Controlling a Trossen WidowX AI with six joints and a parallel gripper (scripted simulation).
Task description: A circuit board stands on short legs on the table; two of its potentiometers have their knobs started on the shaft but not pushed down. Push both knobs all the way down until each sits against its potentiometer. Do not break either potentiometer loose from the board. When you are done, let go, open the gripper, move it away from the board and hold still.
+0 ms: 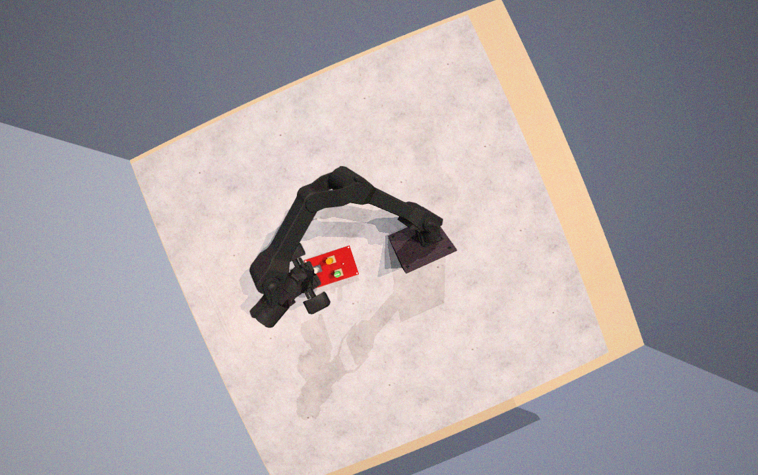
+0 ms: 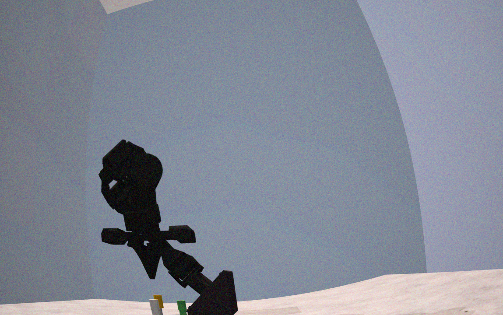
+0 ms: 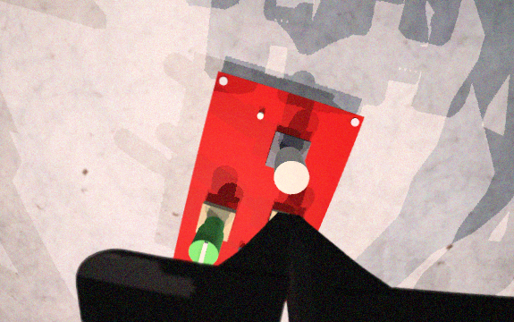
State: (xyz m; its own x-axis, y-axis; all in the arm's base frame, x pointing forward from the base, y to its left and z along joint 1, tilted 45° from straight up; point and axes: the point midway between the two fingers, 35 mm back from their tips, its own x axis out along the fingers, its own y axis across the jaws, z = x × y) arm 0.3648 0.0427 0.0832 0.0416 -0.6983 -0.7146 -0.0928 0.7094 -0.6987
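The grey knob lies 60 mm below my gripper tip. Round my gripper tip: green knob 60 mm behind, 30 mm to the left, 60 mm below.
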